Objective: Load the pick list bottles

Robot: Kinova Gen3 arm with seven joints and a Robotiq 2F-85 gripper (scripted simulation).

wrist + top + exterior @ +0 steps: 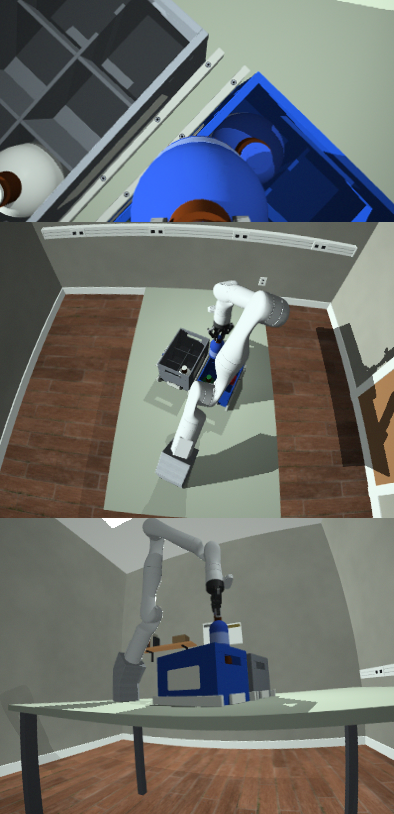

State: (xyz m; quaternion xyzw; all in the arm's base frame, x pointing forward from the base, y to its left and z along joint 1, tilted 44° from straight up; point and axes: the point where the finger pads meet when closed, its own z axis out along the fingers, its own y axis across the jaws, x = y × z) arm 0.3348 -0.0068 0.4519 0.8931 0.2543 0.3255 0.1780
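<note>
Now: the grey crate 250 mm below my hand and 170 mm to the left of it. The rest, counted from my hand: green-capped bottle: 250 mm below, 130 mm behind, 20 mm to the left; then red-capped bottle: 250 mm below, 90 mm to the right, 80 mm behind; then blue crate: 250 mm below, 60 mm behind, 50 mm to the right.
</note>
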